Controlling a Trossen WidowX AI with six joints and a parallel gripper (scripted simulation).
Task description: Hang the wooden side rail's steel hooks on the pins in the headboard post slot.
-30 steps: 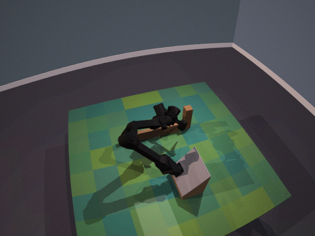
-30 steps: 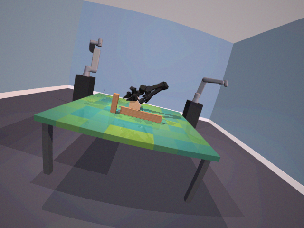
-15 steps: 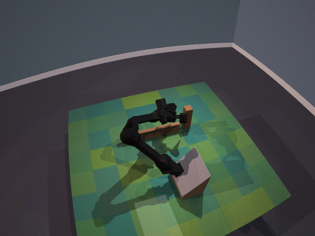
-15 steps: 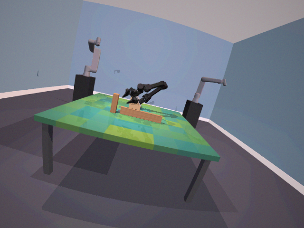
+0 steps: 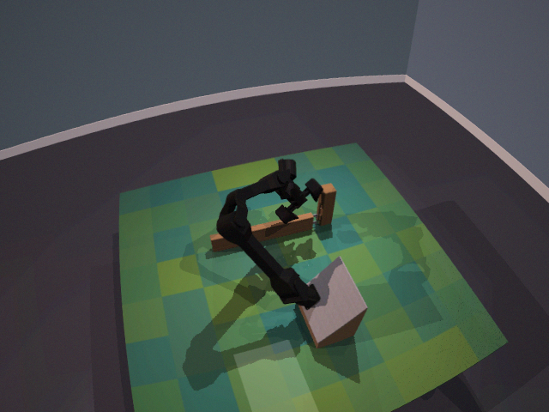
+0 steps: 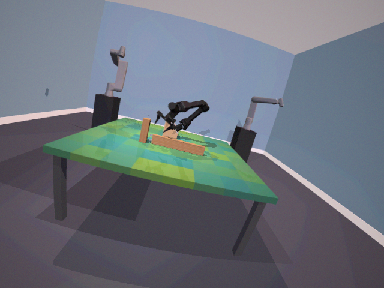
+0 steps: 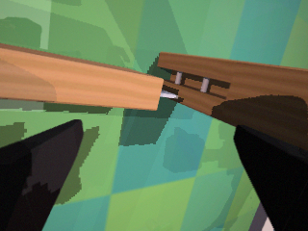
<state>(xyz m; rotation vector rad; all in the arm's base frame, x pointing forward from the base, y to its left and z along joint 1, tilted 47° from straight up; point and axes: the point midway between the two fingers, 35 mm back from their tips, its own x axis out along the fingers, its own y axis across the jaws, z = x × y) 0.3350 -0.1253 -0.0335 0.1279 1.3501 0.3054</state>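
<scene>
Now: the headboard post 30 mm ahead of my gripper tip, 90 mm to the right of it and 30 mm below it.
</scene>
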